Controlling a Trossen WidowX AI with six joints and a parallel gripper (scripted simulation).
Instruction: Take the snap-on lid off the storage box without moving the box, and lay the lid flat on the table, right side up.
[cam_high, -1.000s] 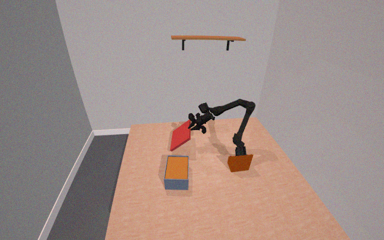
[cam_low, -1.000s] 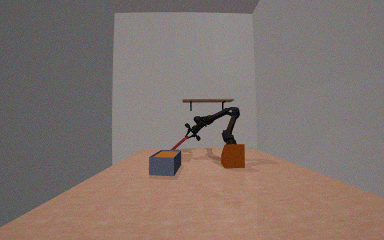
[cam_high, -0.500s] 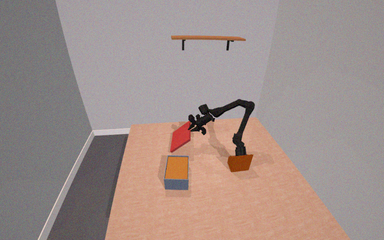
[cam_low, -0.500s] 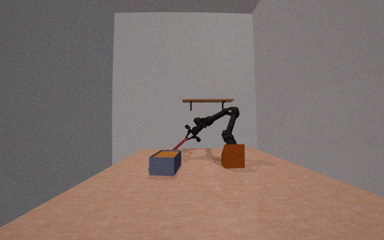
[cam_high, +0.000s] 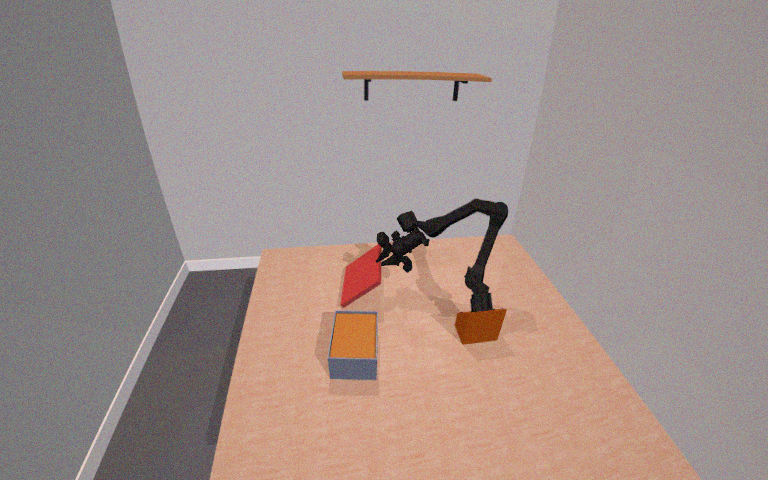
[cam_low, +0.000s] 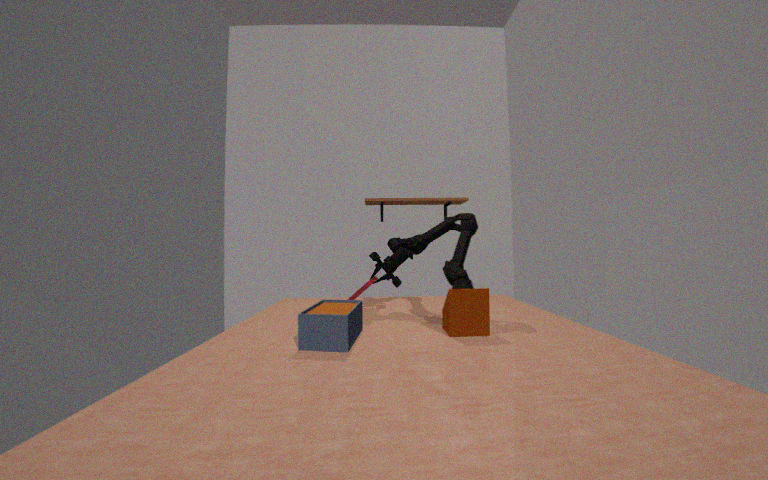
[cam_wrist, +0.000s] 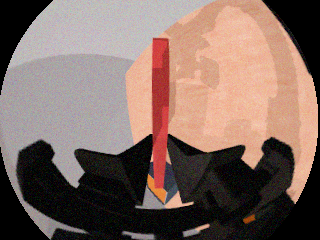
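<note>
The red lid is 7 cm ahead of my gripper tip, 1 cm to the right of it and 5 cm below it. Also, from my gripper tip: storage box: 10 cm ahead, 32 cm to the left, 9 cm below.
</note>
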